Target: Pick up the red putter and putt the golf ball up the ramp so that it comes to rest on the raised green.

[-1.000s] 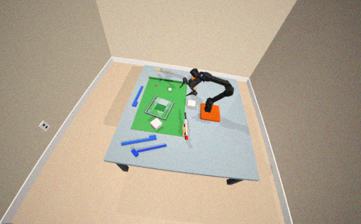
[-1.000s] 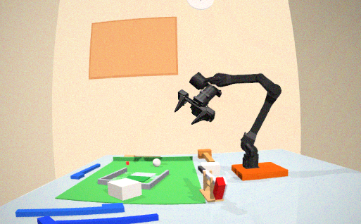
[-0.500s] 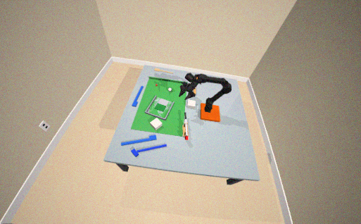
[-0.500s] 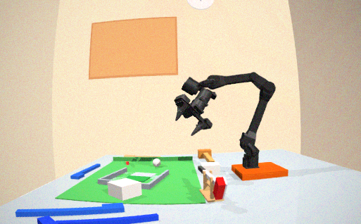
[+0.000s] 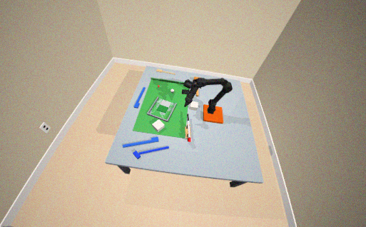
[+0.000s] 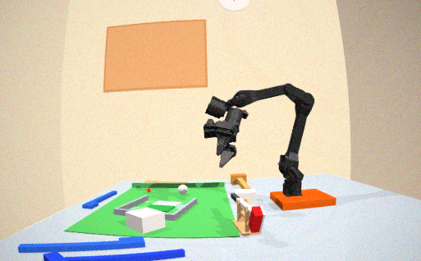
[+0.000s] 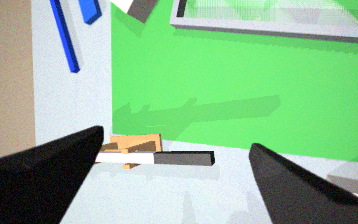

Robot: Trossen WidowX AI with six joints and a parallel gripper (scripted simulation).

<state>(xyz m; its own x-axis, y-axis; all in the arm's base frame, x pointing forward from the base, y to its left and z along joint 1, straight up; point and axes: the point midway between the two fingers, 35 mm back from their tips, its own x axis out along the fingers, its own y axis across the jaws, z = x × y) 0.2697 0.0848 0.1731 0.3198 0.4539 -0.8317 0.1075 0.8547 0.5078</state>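
My gripper tip is now 170 mm to the right of the red putter, 110 mm above it and 70 mm past it. Also, from my gripper tip: white golf ball: 310 mm to the right, 160 mm ahead, 150 mm below; then small wooden stand: 180 mm to the left, 140 mm below, 70 mm behind; then small red marker: 370 mm to the right, 330 mm ahead, 160 mm below.
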